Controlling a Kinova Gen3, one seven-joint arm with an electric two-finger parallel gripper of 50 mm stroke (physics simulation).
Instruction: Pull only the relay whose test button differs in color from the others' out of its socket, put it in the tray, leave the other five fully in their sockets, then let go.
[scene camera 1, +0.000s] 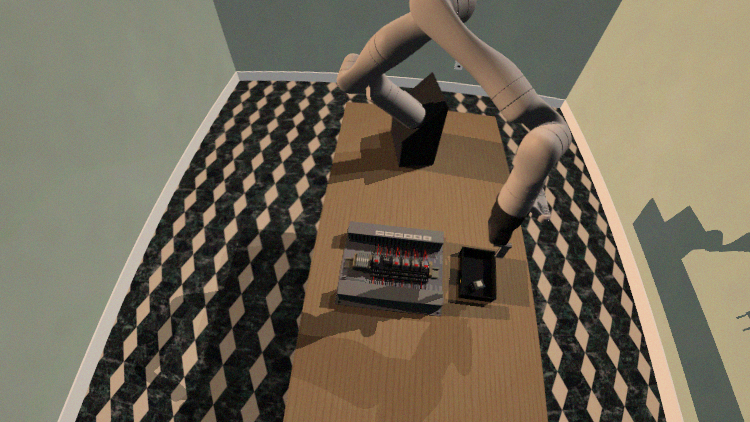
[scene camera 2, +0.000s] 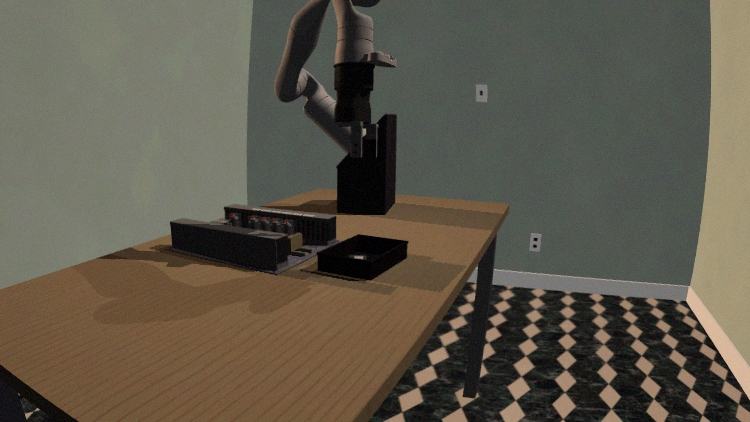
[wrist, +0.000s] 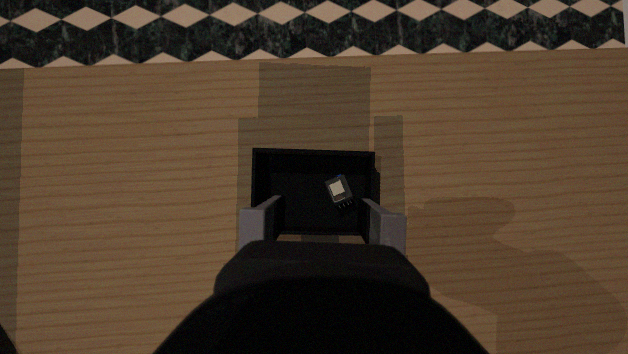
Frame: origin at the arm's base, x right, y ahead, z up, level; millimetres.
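Seen in the pictures: gripper, fingertip midpoint: (scene camera 1: 498, 247) (scene camera 2: 363, 157) (wrist: 321, 212); arm's base at its link origin: (scene camera 1: 415, 117).
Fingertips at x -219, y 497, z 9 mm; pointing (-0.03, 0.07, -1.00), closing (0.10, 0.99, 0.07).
Pixels of each thing's middle, then the offset from my fingertips to it.
- dark relay with a pale label, body centre: (wrist: 339, 191) (scene camera 2: 355, 262) (scene camera 1: 477, 285) dx -2, dy +41, dz -191 mm
- black tray at the middle of its body: (wrist: 312, 191) (scene camera 2: 364, 255) (scene camera 1: 477, 274) dx -4, dy +3, dz -187 mm
A dark relay with a pale label (scene camera 1: 477, 284) (scene camera 2: 359, 257) (wrist: 339, 191) lies on its side inside the black tray (scene camera 1: 476, 300) (scene camera 2: 343, 266) (wrist: 313, 159); a tiny blue spot shows at its end in the wrist view. My gripper (scene camera 1: 504, 250) (scene camera 2: 365, 151) (wrist: 321, 212) is open and empty, high above the tray, with the relay apart from both fingers. The other five relays (scene camera 1: 406, 262) (scene camera 2: 263, 223) have red buttons and stand upright in the socket row, one at the left of a gap (scene camera 1: 387, 262) and the others right of it. Their exact seating is too small to tell.
The panel has tall wire ducts behind (scene camera 1: 395, 234) (scene camera 2: 319, 225) and in front (scene camera 1: 388, 301) (scene camera 2: 225, 244) of the relays, with red wires between. It stands left of the tray. The arm's black pedestal (scene camera 1: 419, 144) (scene camera 2: 364, 186) stands at the table's back.
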